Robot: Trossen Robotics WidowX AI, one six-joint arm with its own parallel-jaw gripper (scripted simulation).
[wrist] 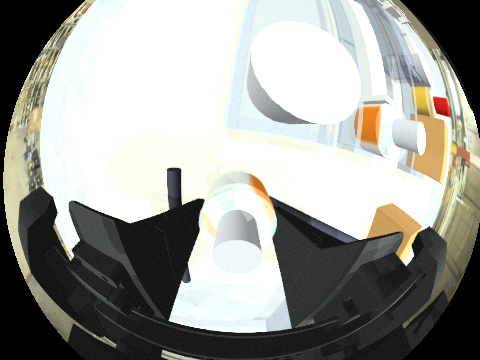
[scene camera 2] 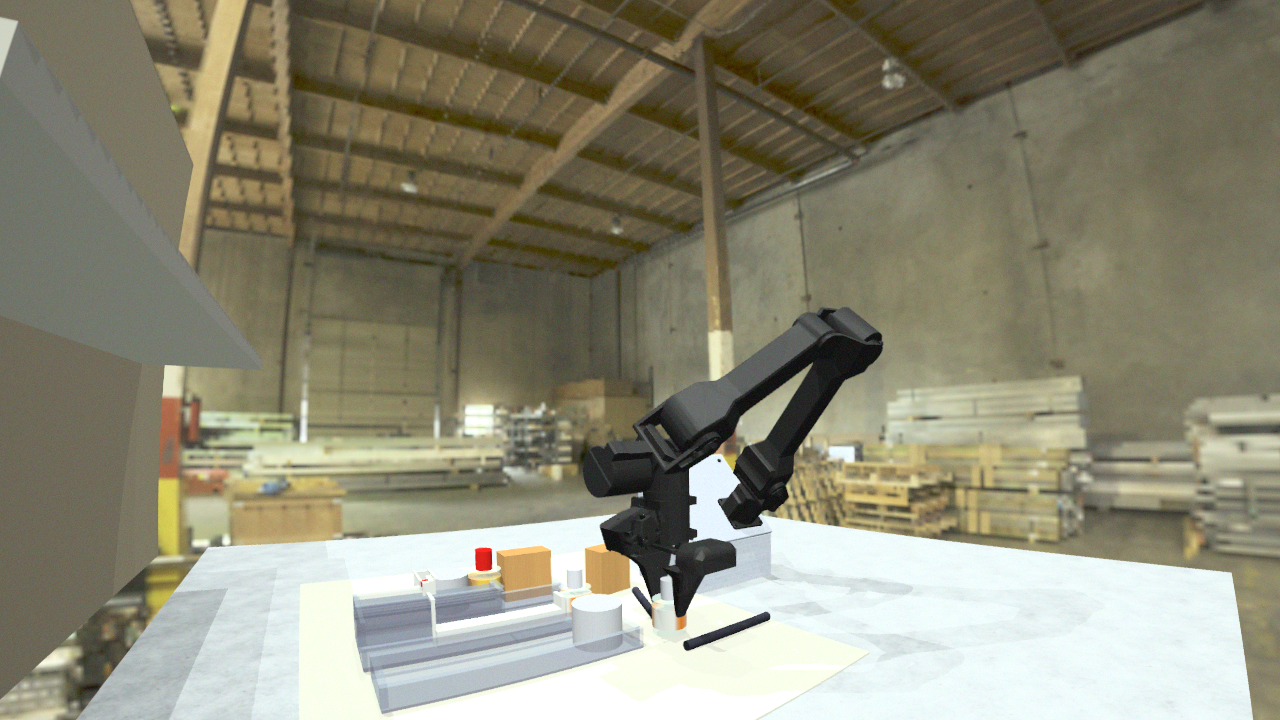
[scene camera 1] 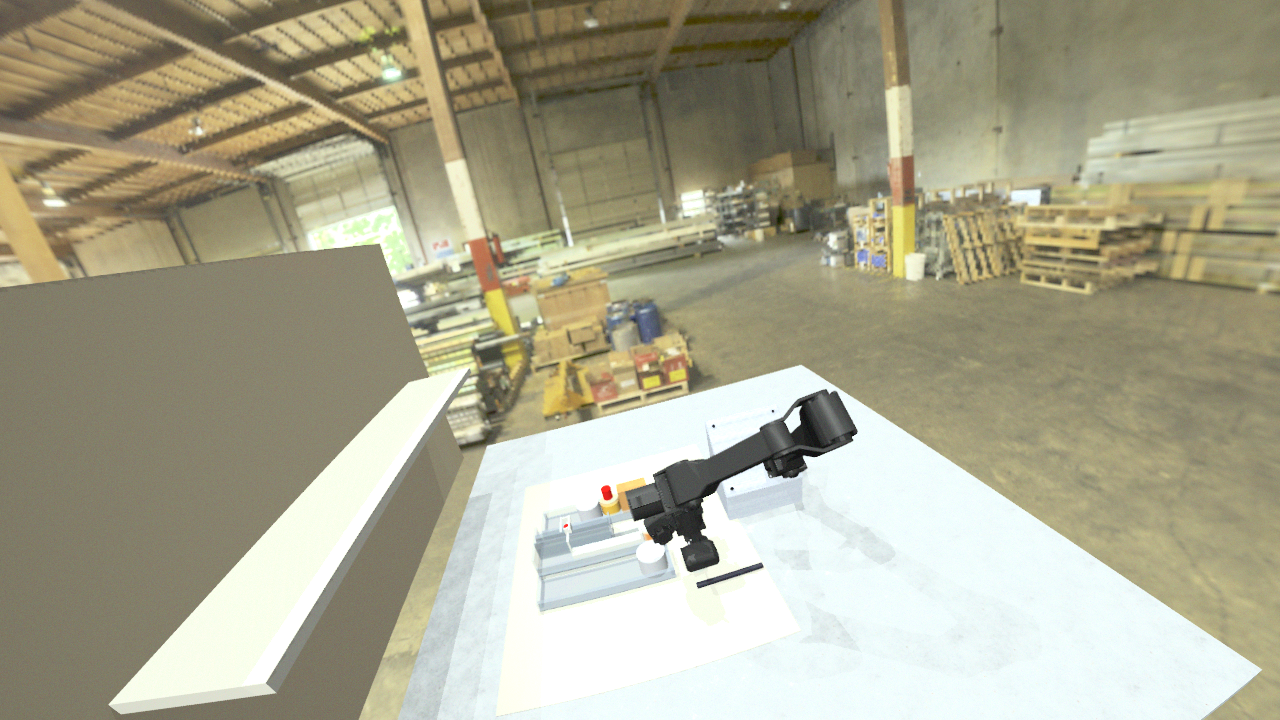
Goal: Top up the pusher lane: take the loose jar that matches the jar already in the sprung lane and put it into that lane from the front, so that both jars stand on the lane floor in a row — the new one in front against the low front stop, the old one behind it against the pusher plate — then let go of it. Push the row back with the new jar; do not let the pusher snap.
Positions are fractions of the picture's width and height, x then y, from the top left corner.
Observation:
I see my gripper (scene camera 2: 0.52, 0.85), a wide grey cylinder (scene camera 2: 0.46, 0.85), a brown box (scene camera 2: 0.41, 0.79), a black rod (wrist: 0.68, 0.63) and a grey lane rack (scene camera 2: 0.30, 0.87).
The brown box is seen too in the wrist view (wrist: 0.90, 0.45). My gripper also shows in the wrist view (wrist: 0.50, 0.58) and in scene camera 1 (scene camera 1: 0.54, 0.77). The grey lane rack is seen too in scene camera 1 (scene camera 1: 0.43, 0.76).

